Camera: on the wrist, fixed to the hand. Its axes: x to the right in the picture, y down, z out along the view.
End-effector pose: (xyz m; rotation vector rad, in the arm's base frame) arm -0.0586 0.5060 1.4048 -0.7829 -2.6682 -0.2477
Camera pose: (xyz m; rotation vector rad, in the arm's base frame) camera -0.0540 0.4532 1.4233 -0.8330 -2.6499 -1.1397
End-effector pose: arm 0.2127 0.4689 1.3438 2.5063 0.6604 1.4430
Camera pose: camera 0.1640 0.4921 1.3283 1.9726 0.2479 1.3346
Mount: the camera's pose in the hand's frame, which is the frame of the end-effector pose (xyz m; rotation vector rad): -0.0225 -0.0402 -0.0321 -0.6273 -0.0151 -0.0864
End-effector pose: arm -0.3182 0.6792 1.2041 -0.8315 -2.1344 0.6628
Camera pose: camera -0.2955 0.6425 1.2400 -1.0440 -2.4063 -0.0662
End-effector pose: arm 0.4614 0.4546 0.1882 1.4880 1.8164 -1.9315
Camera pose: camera 0.4650 0.4802 0.2381 1.1859 2.2172 -1.2024
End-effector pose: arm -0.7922 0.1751 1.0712 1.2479 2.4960 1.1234
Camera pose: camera -0.8166 0.1253 1.0626 0.9449 1.9124 1.6754
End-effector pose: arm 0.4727 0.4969 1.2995 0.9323 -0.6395 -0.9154
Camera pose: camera 0.4723 0.5176 1.2473 0.3913 -0.2898 -1.1124
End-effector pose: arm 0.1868 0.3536 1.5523 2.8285 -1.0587 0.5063
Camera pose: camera 0.1881 0.4041 1.5767 2.3071 -0.8915 0.1098
